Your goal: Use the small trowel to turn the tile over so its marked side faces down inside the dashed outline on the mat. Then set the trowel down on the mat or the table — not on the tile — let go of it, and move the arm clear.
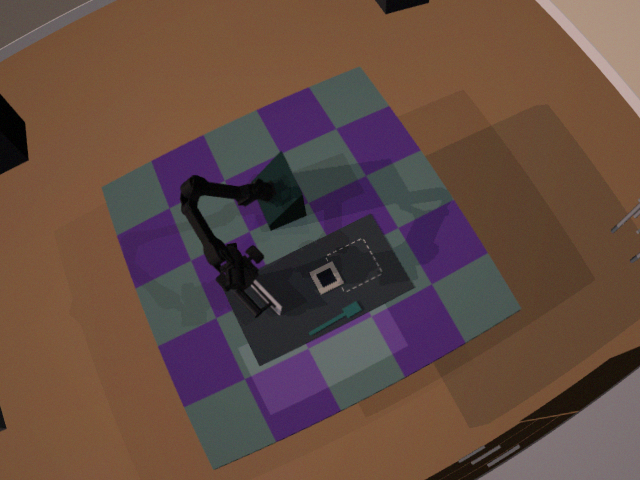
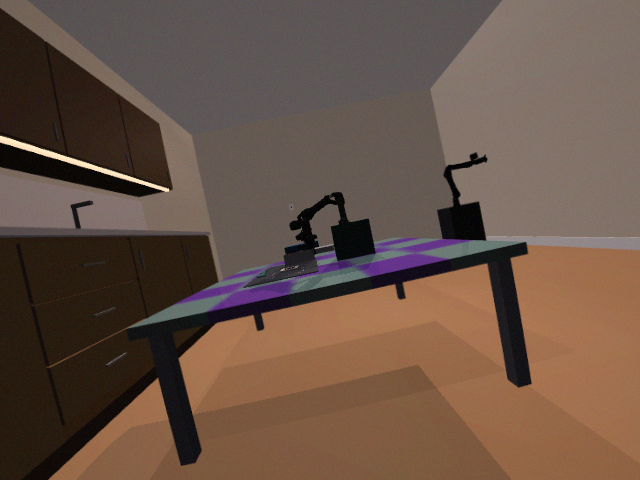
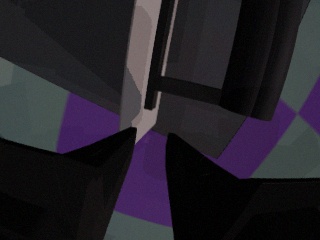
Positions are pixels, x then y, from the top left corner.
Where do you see a dark mat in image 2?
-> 310, 266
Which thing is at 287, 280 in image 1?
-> A dark mat.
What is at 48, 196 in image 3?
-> My gripper.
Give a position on a dark mat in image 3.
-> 85, 54
